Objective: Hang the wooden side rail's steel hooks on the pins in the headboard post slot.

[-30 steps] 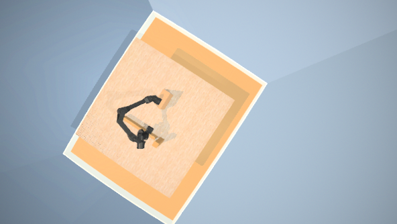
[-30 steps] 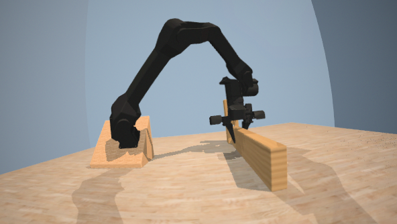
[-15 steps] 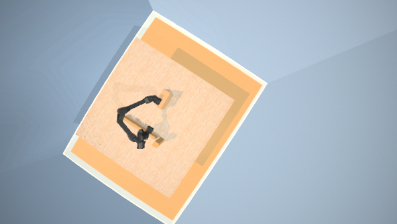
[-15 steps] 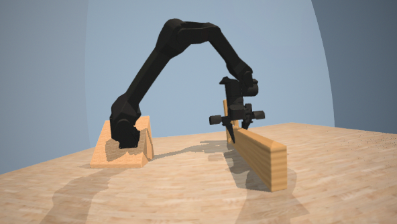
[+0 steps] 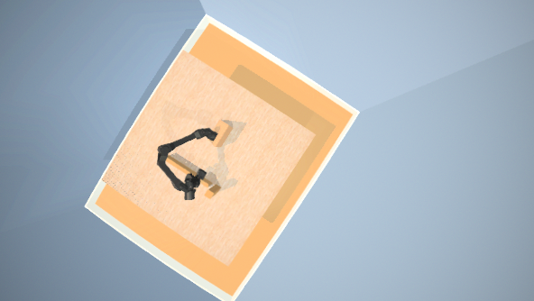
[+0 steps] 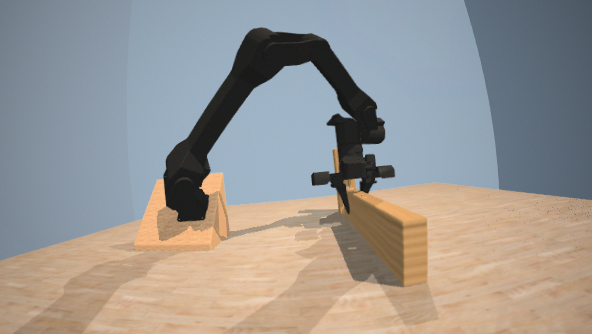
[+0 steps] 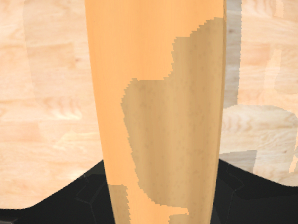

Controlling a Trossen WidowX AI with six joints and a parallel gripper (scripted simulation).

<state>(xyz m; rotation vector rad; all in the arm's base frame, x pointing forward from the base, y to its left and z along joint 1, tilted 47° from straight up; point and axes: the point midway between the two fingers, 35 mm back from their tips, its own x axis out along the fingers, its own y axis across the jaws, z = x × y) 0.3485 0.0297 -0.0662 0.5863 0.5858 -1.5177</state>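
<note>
My gripper tip is now 14 cm to the right of the headboard post, 7 cm below it and 1 cm short of it.
</note>
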